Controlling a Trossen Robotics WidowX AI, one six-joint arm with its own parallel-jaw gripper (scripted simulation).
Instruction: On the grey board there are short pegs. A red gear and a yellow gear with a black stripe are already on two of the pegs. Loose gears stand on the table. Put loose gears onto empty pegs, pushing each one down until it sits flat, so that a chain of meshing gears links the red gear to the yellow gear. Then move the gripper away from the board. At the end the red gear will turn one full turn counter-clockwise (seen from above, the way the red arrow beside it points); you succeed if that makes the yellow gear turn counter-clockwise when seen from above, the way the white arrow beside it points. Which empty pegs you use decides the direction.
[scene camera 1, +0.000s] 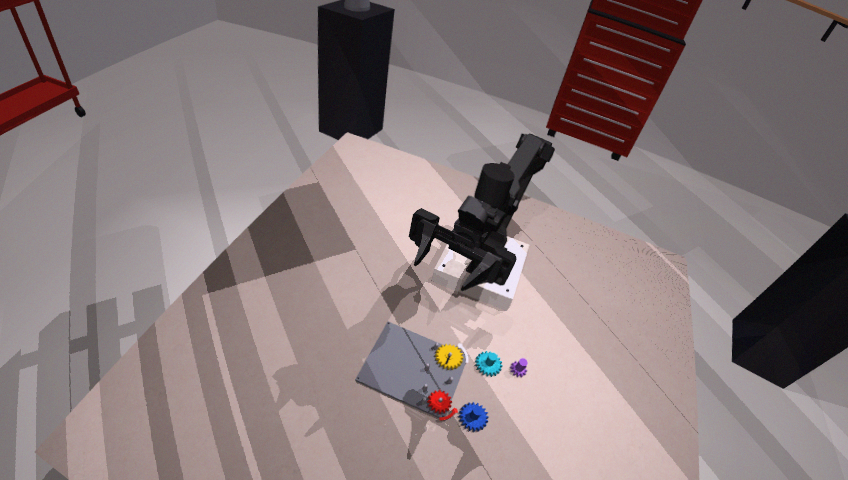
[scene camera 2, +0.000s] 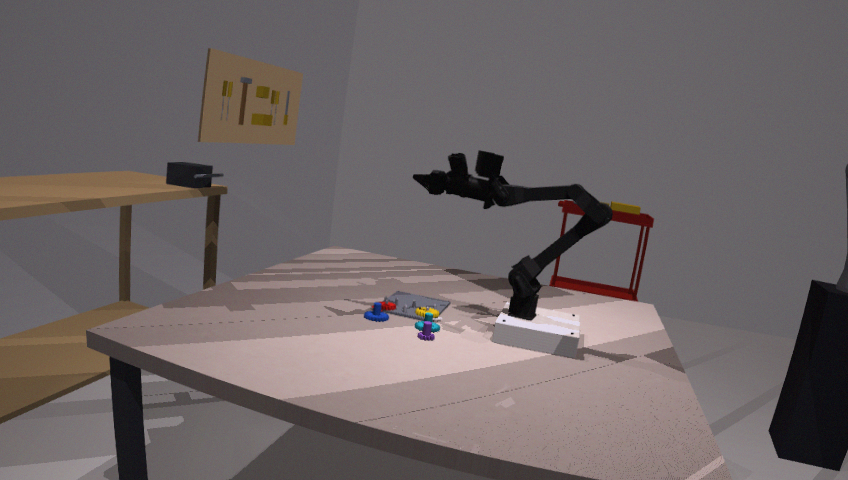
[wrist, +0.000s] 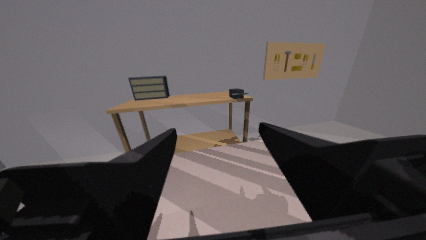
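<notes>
You'd find my gripper (scene camera 1: 438, 276) open, and it's holding nothing. The wrist view has my gripper (wrist: 218, 129) too, and scene camera 2 also shows the gripper (scene camera 2: 419, 176).
</notes>
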